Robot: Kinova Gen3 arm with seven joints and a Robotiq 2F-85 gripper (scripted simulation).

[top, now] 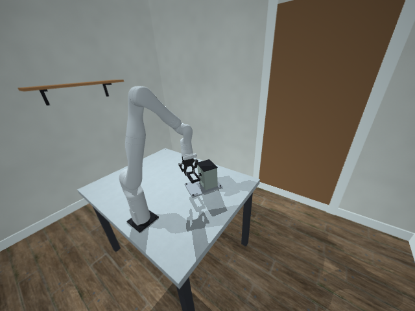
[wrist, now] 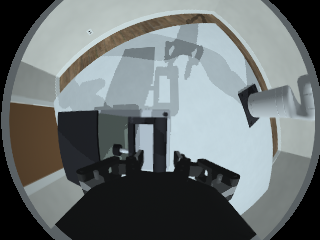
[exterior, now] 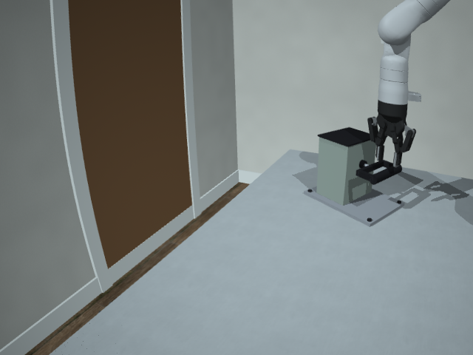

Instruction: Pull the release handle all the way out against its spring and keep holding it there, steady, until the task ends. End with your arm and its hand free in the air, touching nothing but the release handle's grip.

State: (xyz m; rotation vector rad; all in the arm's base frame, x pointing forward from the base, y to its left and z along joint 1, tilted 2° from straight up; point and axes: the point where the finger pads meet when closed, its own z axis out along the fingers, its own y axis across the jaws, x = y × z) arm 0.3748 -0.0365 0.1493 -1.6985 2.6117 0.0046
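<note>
My gripper is now 14 cm above the grey bolted base plate, 9 cm short of it and 4 cm to the left of it.
</note>
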